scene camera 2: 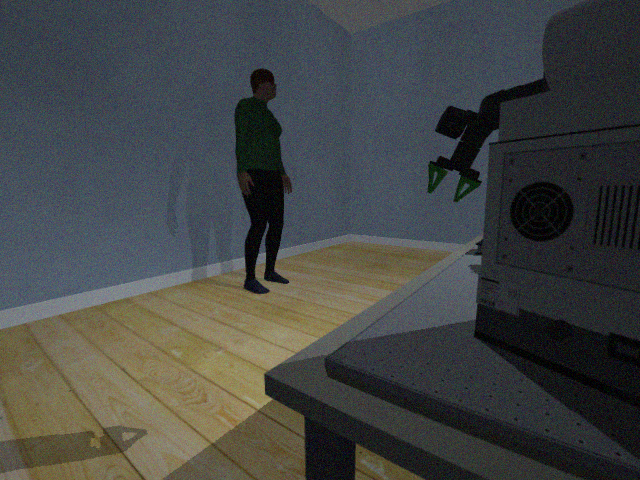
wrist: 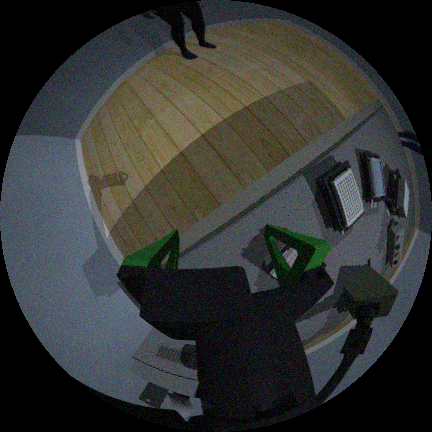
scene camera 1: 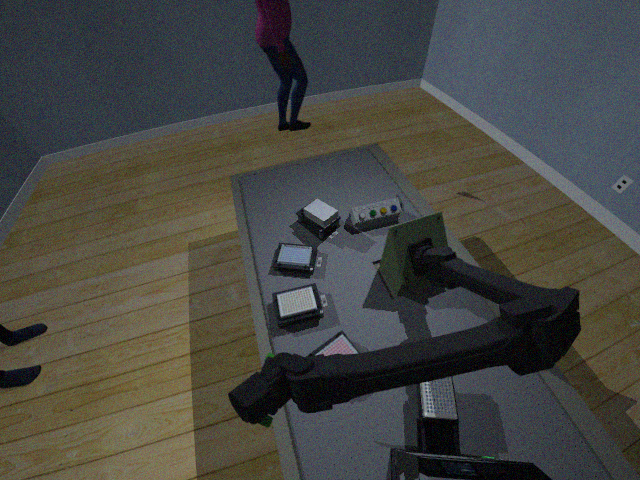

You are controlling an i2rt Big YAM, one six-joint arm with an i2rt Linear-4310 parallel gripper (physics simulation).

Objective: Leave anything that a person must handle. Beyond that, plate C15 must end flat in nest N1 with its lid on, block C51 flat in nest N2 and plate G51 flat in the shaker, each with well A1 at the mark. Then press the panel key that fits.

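Observation:
My gripper (scene camera 2: 443, 196) (wrist: 222, 231) is open and empty, high over the table's long edge; in scene camera 1 the wrist mostly hides its fingers. A pink-welled plate (scene camera 1: 339, 347) (wrist: 285, 261) is partly hidden by the arm in scene camera 1 and by a finger in the wrist view. A cream plate (scene camera 1: 297, 302) (wrist: 349, 195) and a bluish plate (scene camera 1: 295, 255) (wrist: 376, 176) sit in dark nests. A plain white-topped item (scene camera 1: 320, 212) (wrist: 405, 196) sits on another dark holder. A silver block (scene camera 1: 438, 397) stands on a black base. The key panel (scene camera 1: 374, 212) has white, green, yellow and blue keys. Plate names and well marks are unreadable.
A green box-like mount (scene camera 1: 416, 258) (wrist: 367, 287) stands at the arm's base. A large grey instrument (scene camera 2: 558, 289) stands at the table's near end. A person in pink (scene camera 1: 273, 25) stands beyond the far end; one in green (scene camera 2: 257, 134) stands beside the table.

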